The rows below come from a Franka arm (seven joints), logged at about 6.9 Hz.
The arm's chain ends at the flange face. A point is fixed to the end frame.
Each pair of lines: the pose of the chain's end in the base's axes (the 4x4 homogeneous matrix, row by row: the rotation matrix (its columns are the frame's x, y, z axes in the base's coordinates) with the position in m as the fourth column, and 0 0 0 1 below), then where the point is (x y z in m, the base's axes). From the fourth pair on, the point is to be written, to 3 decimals.
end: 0.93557 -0.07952 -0.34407 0.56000; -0.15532 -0.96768 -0.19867 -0.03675; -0.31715 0.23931 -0.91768 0.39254; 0 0 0 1
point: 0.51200 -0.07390 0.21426
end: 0.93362 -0.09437 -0.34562 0.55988; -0.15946 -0.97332 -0.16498 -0.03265; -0.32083 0.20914 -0.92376 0.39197; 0 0 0 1
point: 0.51159 -0.06354 0.21258
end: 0.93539 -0.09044 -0.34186 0.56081; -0.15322 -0.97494 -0.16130 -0.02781; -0.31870 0.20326 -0.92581 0.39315; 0 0 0 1
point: 0.51325 -0.05789 0.21343
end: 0.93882 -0.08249 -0.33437 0.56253; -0.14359 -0.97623 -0.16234 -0.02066; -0.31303 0.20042 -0.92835 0.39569; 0 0 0 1
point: 0.516 -0.051 0.216
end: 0.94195 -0.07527 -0.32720 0.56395; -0.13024 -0.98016 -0.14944 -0.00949; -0.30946 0.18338 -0.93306 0.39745; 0 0 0 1
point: 0.519 -0.037 0.217
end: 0.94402 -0.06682 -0.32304 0.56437; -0.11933 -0.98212 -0.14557 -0.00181; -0.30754 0.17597 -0.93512 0.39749; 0 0 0 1
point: 0.520 -0.028 0.216
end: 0.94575 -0.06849 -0.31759 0.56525; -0.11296 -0.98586 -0.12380 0.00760; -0.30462 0.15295 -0.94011 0.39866; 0 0 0 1
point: 0.522 -0.015 0.217
